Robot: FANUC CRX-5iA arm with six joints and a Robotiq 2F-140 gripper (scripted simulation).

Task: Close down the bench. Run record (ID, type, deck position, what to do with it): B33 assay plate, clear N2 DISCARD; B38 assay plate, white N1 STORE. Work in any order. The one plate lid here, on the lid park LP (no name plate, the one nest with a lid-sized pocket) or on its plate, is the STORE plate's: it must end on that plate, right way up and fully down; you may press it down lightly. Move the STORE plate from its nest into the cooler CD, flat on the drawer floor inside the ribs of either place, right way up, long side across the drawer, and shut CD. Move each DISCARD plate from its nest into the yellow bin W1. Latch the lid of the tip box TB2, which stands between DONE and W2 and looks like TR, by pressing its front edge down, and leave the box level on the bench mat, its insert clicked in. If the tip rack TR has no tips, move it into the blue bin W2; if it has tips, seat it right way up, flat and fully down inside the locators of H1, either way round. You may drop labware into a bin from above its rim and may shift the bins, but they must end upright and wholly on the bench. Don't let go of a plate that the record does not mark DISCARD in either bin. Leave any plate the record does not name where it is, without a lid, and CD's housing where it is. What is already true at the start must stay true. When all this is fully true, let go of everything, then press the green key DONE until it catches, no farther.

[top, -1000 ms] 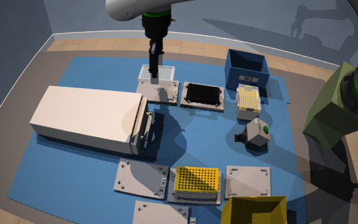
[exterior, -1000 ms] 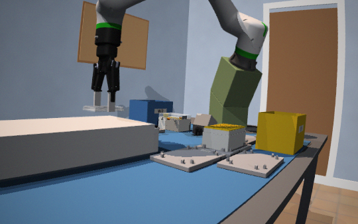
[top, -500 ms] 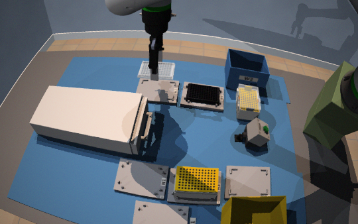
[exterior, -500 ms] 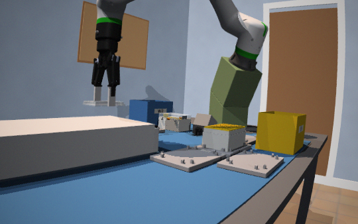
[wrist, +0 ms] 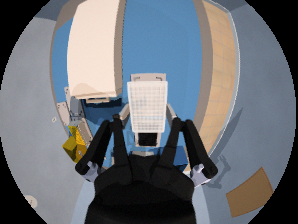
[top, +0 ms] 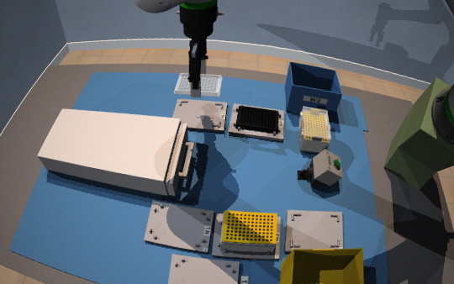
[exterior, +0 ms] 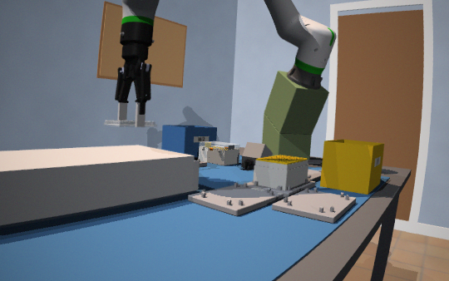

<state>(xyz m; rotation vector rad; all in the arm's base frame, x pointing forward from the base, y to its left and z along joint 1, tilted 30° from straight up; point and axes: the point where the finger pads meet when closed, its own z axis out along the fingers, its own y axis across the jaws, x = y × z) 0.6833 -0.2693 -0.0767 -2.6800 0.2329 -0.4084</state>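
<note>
My gripper is now 56 cm to the right of the yellow bin W1, 29 cm past it and 11 cm above it. From my hand the other things lie so: cooler drawer 18 cm to the left, 17 cm ahead, 13 cm below; clear plate 2 cm below; black plate 18 cm behind, 13 cm below, 2 cm to the left.
</note>
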